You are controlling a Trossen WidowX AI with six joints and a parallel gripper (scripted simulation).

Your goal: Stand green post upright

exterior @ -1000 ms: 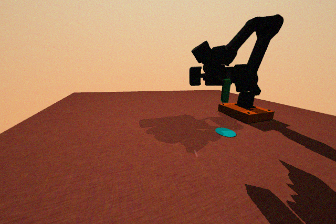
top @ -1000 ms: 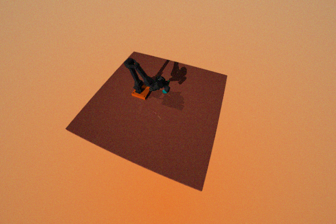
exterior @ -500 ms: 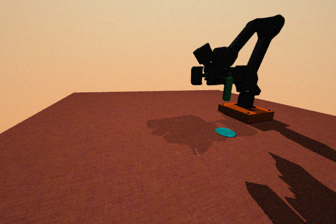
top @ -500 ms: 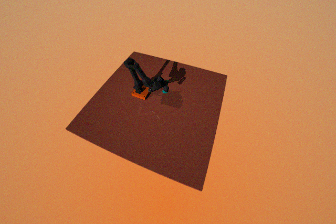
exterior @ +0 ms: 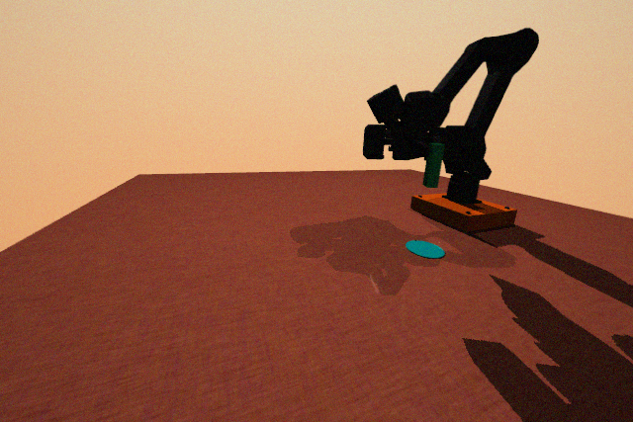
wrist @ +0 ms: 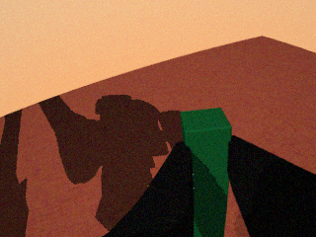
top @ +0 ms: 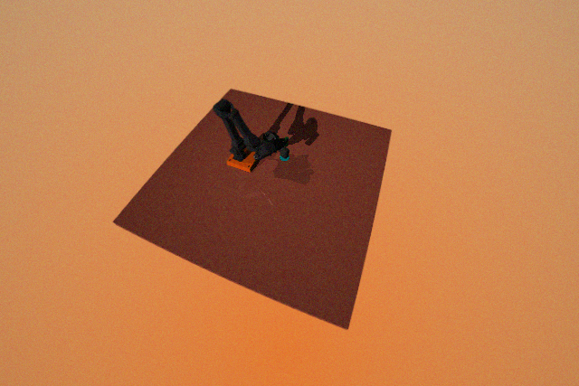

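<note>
My gripper tip is 1 cm past the cyan circle and 16 cm above it. From my gripper tip the other things lie so: green post 2 cm below.
</note>
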